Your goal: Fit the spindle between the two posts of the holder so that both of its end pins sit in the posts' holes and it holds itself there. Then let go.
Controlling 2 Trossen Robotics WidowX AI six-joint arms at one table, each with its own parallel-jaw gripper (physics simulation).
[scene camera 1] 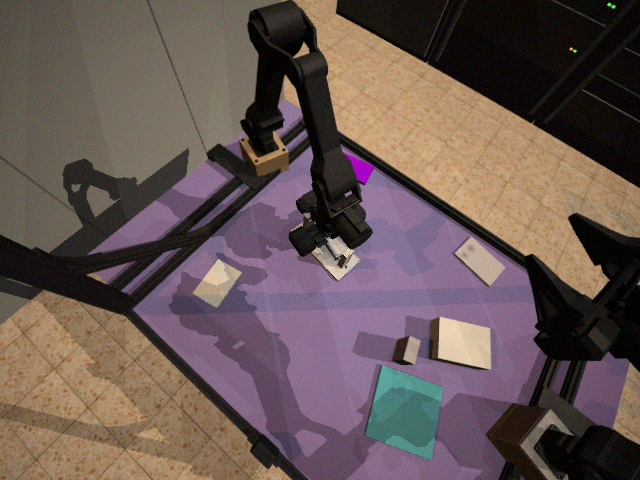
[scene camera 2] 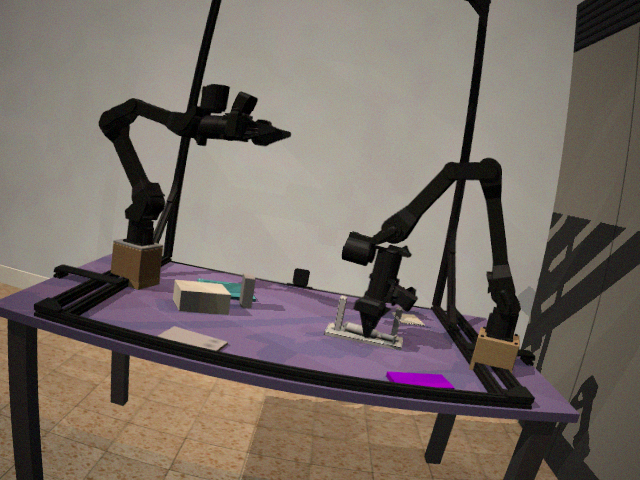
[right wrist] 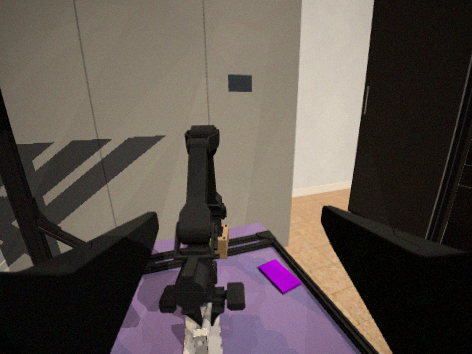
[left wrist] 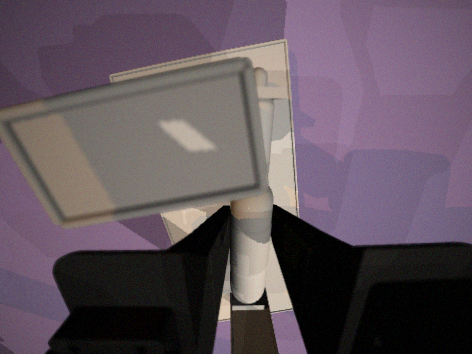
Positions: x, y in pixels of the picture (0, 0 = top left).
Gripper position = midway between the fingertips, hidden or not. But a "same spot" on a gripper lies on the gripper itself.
left gripper: scene camera 1 326, 241; scene camera 2 367, 336; right wrist 207, 324; left wrist 249, 212
right gripper: scene camera 1; scene camera 2; right wrist 240, 216; not seen in the left wrist view (out of frame)
same spot on right gripper: (scene camera 2: 248, 129) = (scene camera 1: 608, 254)
